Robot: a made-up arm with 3 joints. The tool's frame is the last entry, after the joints. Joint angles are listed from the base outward.
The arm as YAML. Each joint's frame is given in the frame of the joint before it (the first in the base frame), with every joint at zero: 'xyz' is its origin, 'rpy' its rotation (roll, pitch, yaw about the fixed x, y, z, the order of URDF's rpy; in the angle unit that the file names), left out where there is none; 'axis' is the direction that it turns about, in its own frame. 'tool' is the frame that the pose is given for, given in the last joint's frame.
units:
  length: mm
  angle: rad
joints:
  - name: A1
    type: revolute
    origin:
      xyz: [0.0, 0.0, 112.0]
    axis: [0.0, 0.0, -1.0]
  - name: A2
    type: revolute
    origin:
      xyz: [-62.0, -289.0, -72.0]
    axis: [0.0, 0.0, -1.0]
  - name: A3
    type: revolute
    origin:
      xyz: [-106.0, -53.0, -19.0]
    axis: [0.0, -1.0, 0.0]
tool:
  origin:
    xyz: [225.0, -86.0, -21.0]
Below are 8 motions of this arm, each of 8 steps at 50 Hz.
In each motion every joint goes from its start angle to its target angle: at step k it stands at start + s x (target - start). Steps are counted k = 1, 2, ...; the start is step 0. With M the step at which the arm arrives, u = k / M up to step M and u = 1 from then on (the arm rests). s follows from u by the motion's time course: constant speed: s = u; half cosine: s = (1 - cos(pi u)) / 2; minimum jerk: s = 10 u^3 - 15 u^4 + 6 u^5.
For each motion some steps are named. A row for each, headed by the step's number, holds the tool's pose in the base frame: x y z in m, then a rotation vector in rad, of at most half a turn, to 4 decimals.
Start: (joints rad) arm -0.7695 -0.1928 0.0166
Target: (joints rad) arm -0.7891 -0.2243 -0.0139
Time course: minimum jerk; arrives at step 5
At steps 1, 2, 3, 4, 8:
1: 0.3390 -0.2316 0.0033 0.0072 -0.0137 0.9652
2: 0.3399 -0.2285 0.0016 0.0034 -0.0064 0.9785
3: 0.3412 -0.2242 -0.0009 -0.0021 0.0039 0.9972
4: 0.3420 -0.2211 -0.0027 -0.0061 0.0111 1.0104
8: 0.3422 -0.2204 -0.0031 -0.0070 0.0127 1.0134

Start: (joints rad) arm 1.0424 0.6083 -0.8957
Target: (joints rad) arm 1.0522 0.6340 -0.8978
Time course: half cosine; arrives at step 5
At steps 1, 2, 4, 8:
1: -0.4210 -0.0985 -0.1678 0.7358 0.6770 -1.5313
2: -0.4212 -0.0964 -0.1679 0.7402 0.6749 -1.5392
4: -0.4218 -0.0919 -0.1680 0.7498 0.6702 -1.5570
8: -0.4219 -0.0911 -0.1680 0.7515 0.6694 -1.5600

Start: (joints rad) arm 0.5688 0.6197 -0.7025
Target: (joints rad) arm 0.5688 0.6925 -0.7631
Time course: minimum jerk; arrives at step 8
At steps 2, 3, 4, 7, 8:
2: -0.3185 -0.3086 -0.1414 0.4230 0.6209 -1.1431
3: -0.3204 -0.3056 -0.1430 0.4336 0.6280 -1.1534
4: -0.3227 -0.3016 -0.1451 0.4477 0.6373 -1.1668
7: -0.3273 -0.2928 -0.1495 0.4789 0.6567 -1.1952
8: -0.3275 -0.2925 -0.1497 0.4799 0.6573 -1.1962

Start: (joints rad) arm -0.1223 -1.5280 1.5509
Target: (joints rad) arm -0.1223 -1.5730 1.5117
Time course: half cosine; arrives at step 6
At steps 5, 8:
5: 0.1205 -0.3494 0.2445 1.2537 -1.1099 1.3266
8: 0.1206 -0.3483 0.2444 1.2538 -1.1066 1.3301

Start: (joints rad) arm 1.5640 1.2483 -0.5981
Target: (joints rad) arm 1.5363 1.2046 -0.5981
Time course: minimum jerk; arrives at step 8
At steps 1, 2, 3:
1: -0.3990 0.1693 -0.1230 0.8316 0.1387 -2.6973
2: -0.3998 0.1679 -0.1230 0.8298 0.1410 -2.6915
3: -0.4014 0.1652 -0.1230 0.8262 0.1456 -2.6800

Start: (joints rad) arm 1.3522 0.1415 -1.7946
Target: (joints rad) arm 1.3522 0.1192 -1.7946
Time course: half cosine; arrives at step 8
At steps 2, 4, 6, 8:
2: -0.4483 0.1625 -0.1937 1.3057 1.4150 -1.0419
4: -0.4496 0.1613 -0.1937 1.2991 1.4191 -1.0366
6: -0.4509 0.1601 -0.1937 1.2926 1.4232 -1.0314
8: -0.4514 0.1596 -0.1937 1.2898 1.4249 -1.0292

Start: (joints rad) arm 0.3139 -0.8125 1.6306
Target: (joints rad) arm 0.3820 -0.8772 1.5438
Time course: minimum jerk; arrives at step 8
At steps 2, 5, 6, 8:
2: -0.1683 -0.4229 0.2468 0.4032 -1.5847 0.3832
5: -0.1686 -0.4105 0.2459 0.3882 -1.5326 0.3894
6: -0.1686 -0.4070 0.2456 0.3840 -1.5181 0.3910
8: -0.1687 -0.4049 0.2454 0.3816 -1.5094 0.3920

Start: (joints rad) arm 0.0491 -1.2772 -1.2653
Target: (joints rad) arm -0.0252 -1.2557 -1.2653
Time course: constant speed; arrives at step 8
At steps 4, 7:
4: 0.0485 -0.3869 -0.1999 -0.7875 1.0863 1.0741
7: 0.0585 -0.3864 -0.1999 -0.7997 1.0805 1.0907

